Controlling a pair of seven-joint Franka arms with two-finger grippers.
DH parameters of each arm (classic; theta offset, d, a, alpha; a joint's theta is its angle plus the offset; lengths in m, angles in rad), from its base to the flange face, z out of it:
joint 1: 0 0.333 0 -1.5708
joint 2: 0 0 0 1.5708
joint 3: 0 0.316 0.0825 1.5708
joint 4: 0 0 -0.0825 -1.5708
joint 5: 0 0.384 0 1.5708
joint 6: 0 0 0.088 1.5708
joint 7: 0 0.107 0 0
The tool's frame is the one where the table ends.
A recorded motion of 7 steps. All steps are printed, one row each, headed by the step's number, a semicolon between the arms.
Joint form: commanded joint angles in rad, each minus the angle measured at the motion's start. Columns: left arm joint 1, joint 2, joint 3, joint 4, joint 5, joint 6, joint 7; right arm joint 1, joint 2, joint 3, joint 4, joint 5, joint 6, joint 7.
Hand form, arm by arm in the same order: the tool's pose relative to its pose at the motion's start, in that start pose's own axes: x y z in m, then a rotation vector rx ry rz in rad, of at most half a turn. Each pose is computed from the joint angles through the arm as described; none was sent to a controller.
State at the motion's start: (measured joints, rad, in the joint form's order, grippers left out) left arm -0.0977 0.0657 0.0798 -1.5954 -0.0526 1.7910 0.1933; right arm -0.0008 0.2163 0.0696 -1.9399 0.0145 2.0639 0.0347
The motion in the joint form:
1: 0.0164 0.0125 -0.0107 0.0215 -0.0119 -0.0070 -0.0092; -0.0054 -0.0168 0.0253 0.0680 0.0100 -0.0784 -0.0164
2: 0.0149 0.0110 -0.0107 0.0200 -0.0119 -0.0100 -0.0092; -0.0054 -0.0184 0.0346 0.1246 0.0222 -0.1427 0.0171
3: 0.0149 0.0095 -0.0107 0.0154 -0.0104 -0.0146 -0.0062; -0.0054 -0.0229 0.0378 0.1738 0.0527 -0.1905 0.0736
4: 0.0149 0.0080 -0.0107 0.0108 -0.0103 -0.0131 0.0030; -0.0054 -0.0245 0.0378 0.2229 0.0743 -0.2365 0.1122
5: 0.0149 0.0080 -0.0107 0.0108 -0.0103 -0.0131 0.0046; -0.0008 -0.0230 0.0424 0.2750 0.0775 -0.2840 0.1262
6: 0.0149 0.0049 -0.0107 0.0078 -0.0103 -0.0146 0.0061; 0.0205 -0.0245 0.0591 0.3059 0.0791 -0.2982 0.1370
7: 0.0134 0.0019 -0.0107 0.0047 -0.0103 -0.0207 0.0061; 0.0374 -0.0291 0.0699 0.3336 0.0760 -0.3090 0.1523
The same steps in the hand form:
1: 0.0035 -0.0029 -0.0020 -0.0102 0.0043 -0.0168; 0.0028 -0.0128 -0.0348 0.0120 0.0057 -0.0334
2: 0.0029 -0.0018 -0.0020 -0.0111 0.0013 -0.0153; 0.0050 -0.0196 -0.0569 0.0245 -0.0015 -0.0063
3: 0.0016 -0.0018 -0.0003 -0.0112 -0.0065 -0.0122; 0.0063 -0.0244 -0.0790 0.0545 0.0009 0.0541
4: 0.0010 -0.0018 0.0009 -0.0115 -0.0080 -0.0032; 0.0074 -0.0269 -0.0996 0.0765 0.0022 0.0949
5: 0.0010 -0.0018 0.0009 -0.0115 -0.0080 -0.0016; 0.0078 -0.0333 -0.1195 0.0812 0.0036 0.0961
6: -0.0001 -0.0017 0.0005 -0.0120 -0.0094 -0.0001; 0.0062 -0.0563 -0.1335 0.0853 0.0185 0.0672
7: -0.0014 -0.0005 0.0007 -0.0136 -0.0155 0.0014; 0.0039 -0.0729 -0.1482 0.0855 0.0378 0.0523

